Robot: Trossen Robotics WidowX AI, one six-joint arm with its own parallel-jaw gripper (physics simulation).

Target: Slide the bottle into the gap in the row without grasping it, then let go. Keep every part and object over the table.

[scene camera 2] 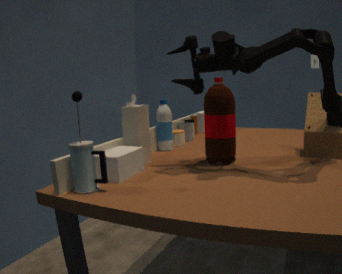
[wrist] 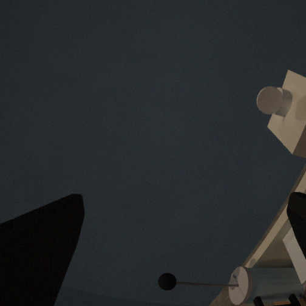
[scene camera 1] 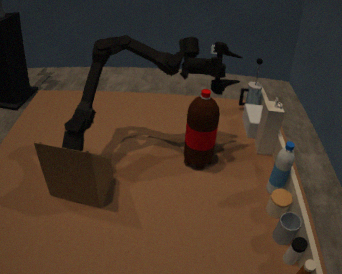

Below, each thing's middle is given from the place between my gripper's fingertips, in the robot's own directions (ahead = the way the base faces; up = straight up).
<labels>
My hand is 19 cm above the large dark brown bottle (scene camera 2: 219, 105), 14 cm to the left of it and 11 cm past it. Also, from my hand: water bottle (scene camera 1: 285, 158) 24 cm to the right, 23 cm below, 19 cm ahead; then low white box (scene camera 2: 122, 162) 30 cm below, 14 cm to the left, 12 cm ahead.
</labels>
